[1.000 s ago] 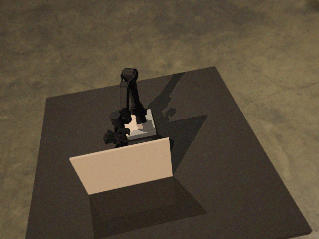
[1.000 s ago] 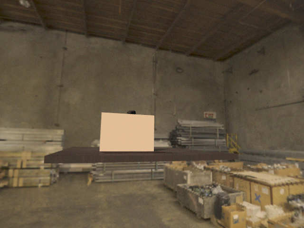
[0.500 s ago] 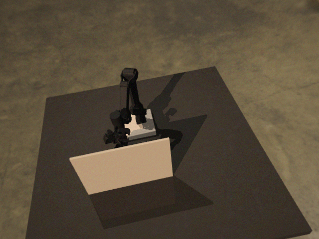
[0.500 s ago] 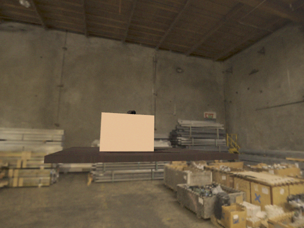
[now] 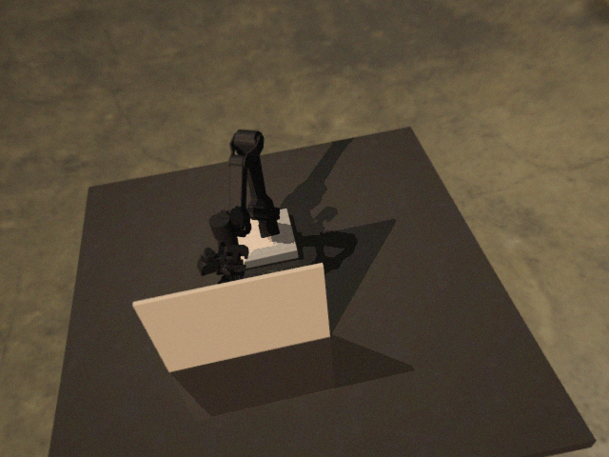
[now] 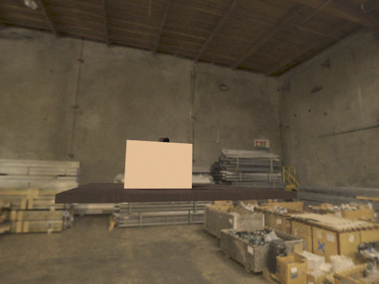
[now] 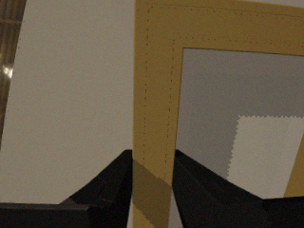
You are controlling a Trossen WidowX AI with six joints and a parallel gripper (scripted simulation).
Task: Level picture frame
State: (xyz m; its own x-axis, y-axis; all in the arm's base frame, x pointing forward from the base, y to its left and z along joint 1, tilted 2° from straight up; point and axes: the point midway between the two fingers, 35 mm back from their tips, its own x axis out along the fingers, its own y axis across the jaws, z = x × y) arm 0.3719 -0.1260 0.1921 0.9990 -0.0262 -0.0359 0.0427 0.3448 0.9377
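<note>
Now: gripper tip 5 cm above the yellow picture frame, 1 cm to the left of it and 1 cm short of it. Also, from my gripper tip: wall panel 7 cm below, 2 cm ahead.
</note>
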